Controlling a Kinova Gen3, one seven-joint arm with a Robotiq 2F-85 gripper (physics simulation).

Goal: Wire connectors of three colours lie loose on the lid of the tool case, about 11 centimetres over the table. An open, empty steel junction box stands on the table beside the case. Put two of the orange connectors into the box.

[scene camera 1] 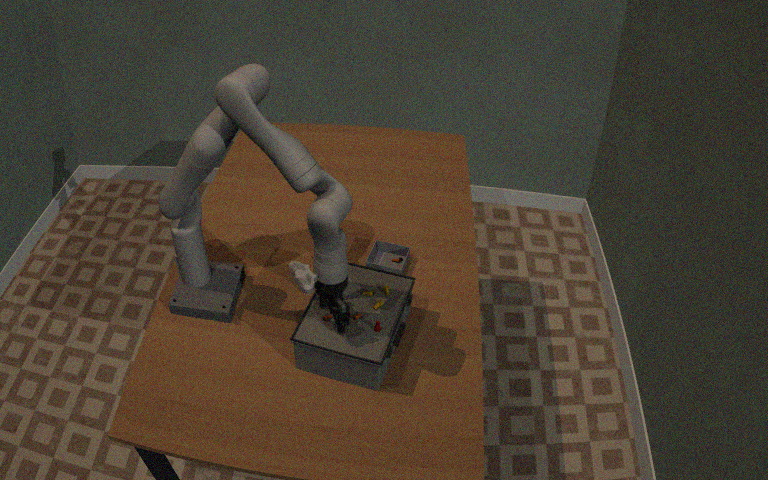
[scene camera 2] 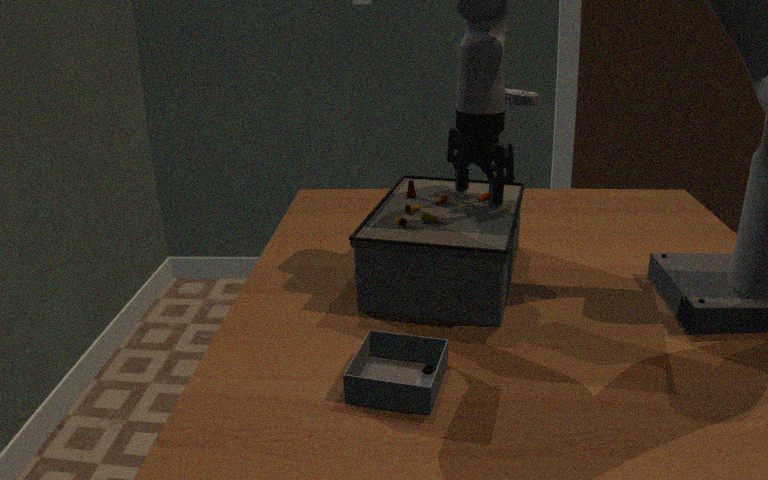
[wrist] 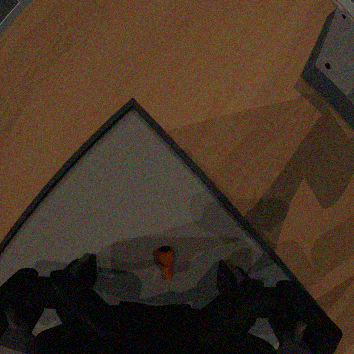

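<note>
My gripper is open, its fingertips low over the tool case lid. An orange connector lies on the lid between the spread fingers, not gripped; a finger partly hides it in the second scene view. Another orange connector lies beside the gripper. The steel junction box holds one orange connector with a dark end; its orange part is hidden in the second scene view.
A red connector stands on the lid. Three yellow connectors, one of them near the others, lie toward the lid's box side. The robot's base stands on the table across from the case.
</note>
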